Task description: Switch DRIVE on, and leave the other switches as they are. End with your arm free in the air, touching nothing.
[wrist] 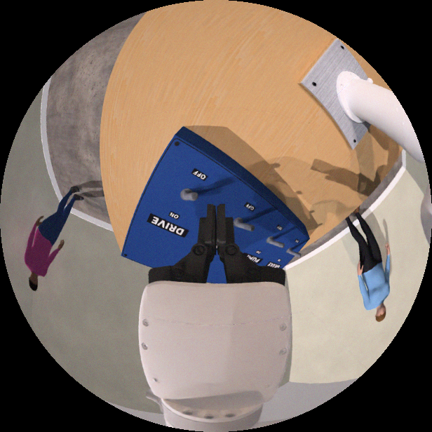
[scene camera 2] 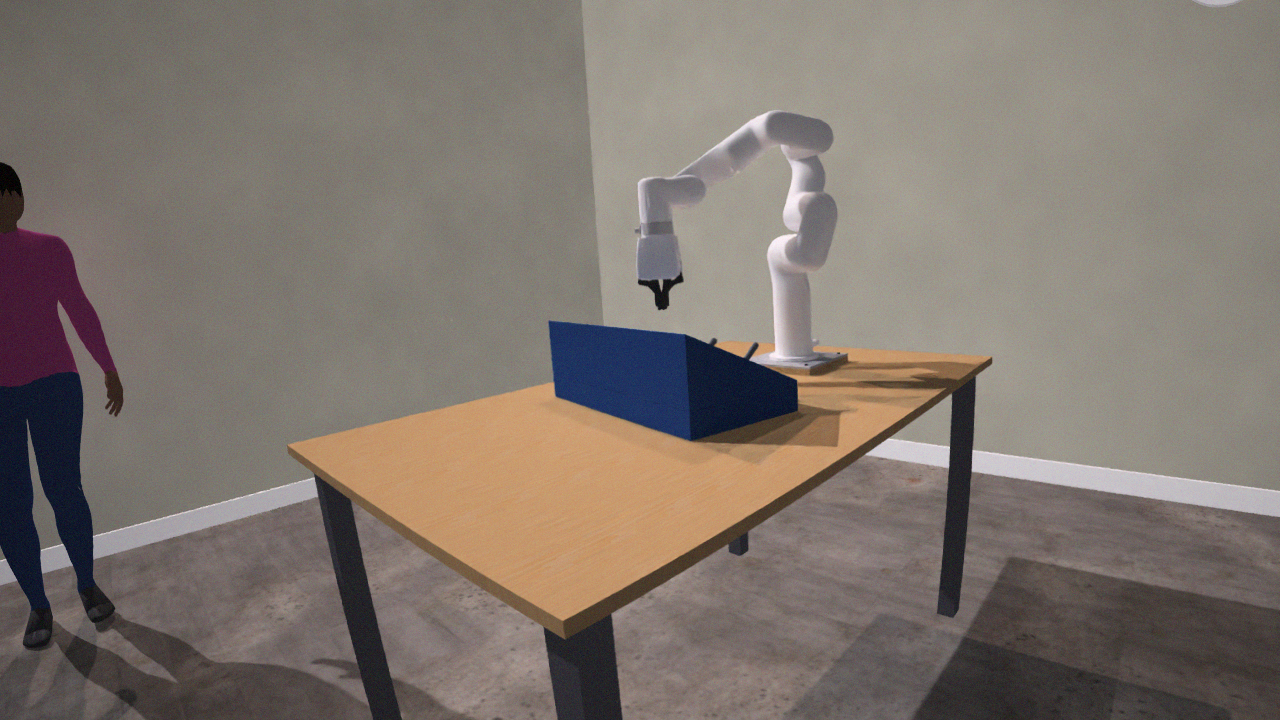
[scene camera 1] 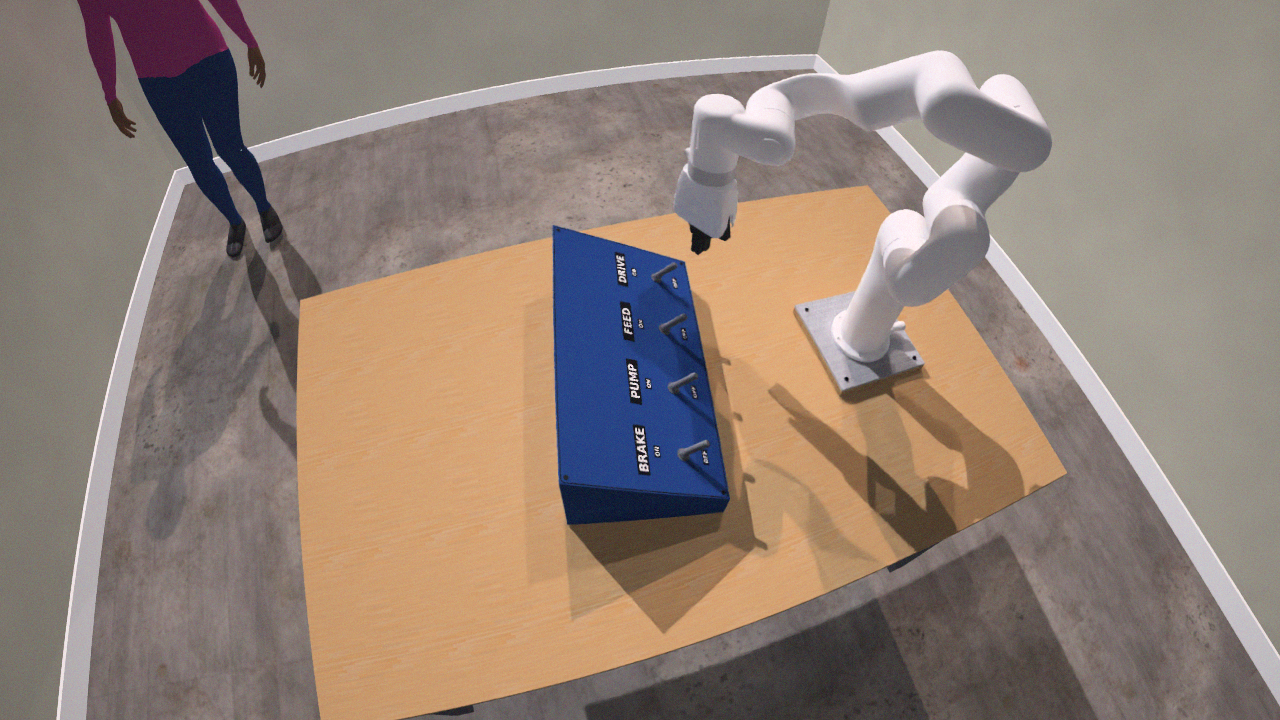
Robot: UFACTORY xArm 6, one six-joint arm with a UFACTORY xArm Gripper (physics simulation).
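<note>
A blue sloped switch panel stands on the table. The DRIVE lever leans toward its OFF mark, at the panel's far end in scene camera 1. The FEED lever, PUMP lever and BRAKE lever lean toward OFF too. My gripper is shut and empty, in the air above the panel's DRIVE end, apart from the levers. Its fingers hide the FEED label in the wrist view.
The wooden table bears the arm's metal base plate. A person in a magenta top stands beyond the table. Another person in a blue top shows in the wrist view.
</note>
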